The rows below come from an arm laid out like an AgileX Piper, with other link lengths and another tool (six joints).
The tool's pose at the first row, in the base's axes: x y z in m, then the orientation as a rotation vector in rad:
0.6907, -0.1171, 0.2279, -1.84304, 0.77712, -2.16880
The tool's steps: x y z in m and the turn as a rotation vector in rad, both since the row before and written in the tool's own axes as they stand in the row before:
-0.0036, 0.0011, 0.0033, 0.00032, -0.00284, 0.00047
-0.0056, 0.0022, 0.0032, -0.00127, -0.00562, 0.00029
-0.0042, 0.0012, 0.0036, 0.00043, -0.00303, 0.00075
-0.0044, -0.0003, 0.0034, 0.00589, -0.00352, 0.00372
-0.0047, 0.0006, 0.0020, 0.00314, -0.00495, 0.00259
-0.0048, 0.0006, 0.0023, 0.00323, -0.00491, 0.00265
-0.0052, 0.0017, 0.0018, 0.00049, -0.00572, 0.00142
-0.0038, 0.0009, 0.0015, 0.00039, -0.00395, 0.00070
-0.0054, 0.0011, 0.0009, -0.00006, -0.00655, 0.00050
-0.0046, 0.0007, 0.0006, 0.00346, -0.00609, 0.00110
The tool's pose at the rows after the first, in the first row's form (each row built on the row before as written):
0.6944, -0.1172, 0.2245, -1.84520, 0.77651, -2.16542
0.6982, -0.1173, 0.2189, -1.85086, 0.77715, -2.15913
0.7023, -0.1173, 0.2150, -1.85290, 0.77658, -2.15537
0.7065, -0.1159, 0.2116, -1.85044, 0.77152, -2.14926
0.7092, -0.1147, 0.2074, -1.85151, 0.76865, -2.14229
0.7122, -0.1135, 0.2032, -1.85244, 0.76573, -2.13533
0.7146, -0.1129, 0.1980, -1.85640, 0.76500, -2.12825
0.7166, -0.1122, 0.1944, -1.85931, 0.76421, -2.12353
0.7182, -0.1107, 0.1893, -1.86498, 0.76324, -2.11609
0.7194, -0.1092, 0.1850, -1.86797, 0.75862, -2.10876

